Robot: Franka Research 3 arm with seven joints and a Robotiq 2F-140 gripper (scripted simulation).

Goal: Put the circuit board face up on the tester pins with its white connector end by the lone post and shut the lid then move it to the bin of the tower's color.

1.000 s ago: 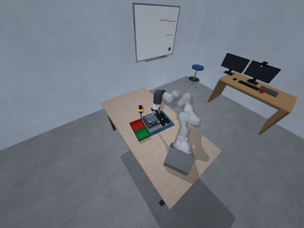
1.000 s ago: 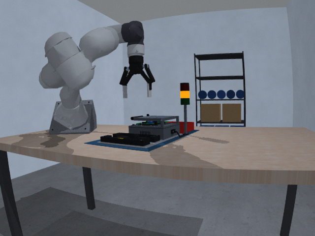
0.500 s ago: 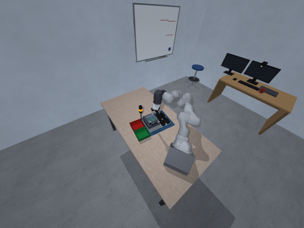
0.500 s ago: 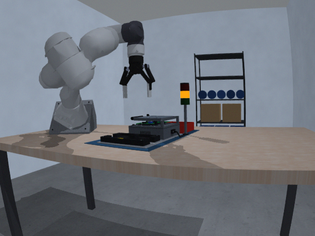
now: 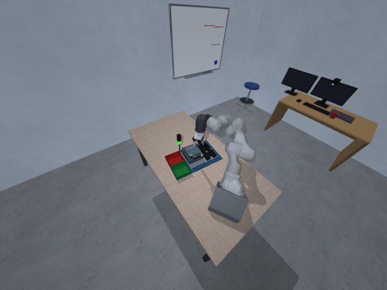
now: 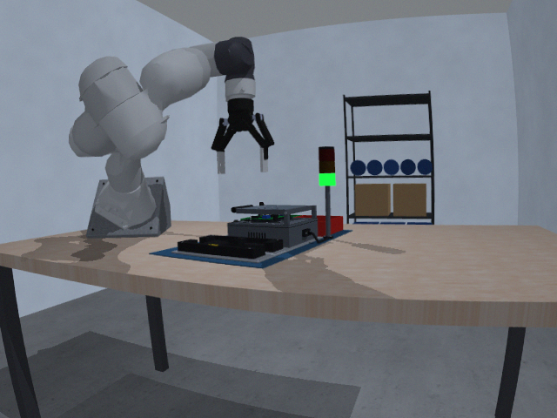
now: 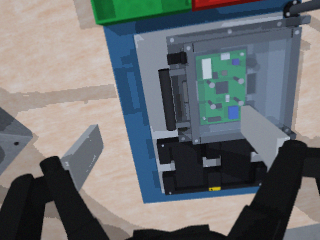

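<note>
Now: hand 4 cm short of the black latch hook, 4 cm to the right of it and 11 cm above it. The rest, counted from my hand: tester plate 9 cm ahead, 3 cm to the right, 13 cm below; then green circuit board 8 cm ahead, 3 cm to the right, 13 cm below; then tester lid 8 cm ahead, 3 cm to the right, 11 cm below.
</note>
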